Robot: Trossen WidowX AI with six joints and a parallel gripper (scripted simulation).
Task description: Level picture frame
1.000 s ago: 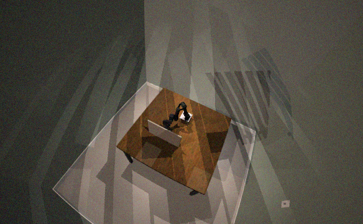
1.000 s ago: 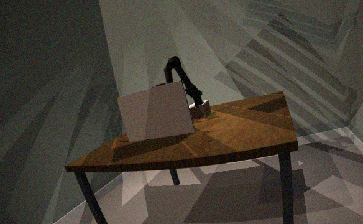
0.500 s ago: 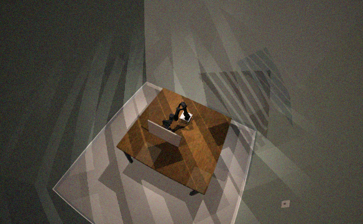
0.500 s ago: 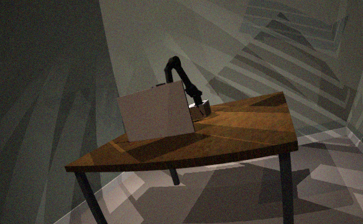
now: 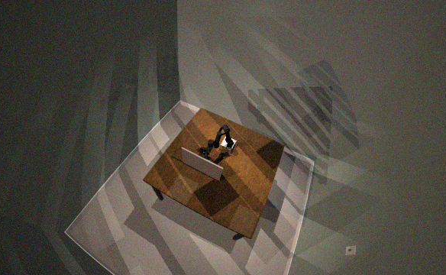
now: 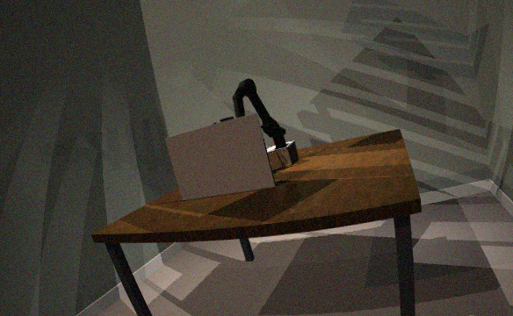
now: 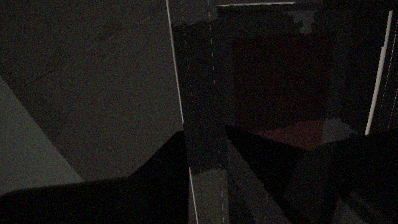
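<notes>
Right now my gripper tip is 50 mm above the picture frame, 20 mm to the right of it and 10 mm short of it. Round my gripper tip: wall panel 60 mm below, 20 mm ahead, 10 mm to the left.
</notes>
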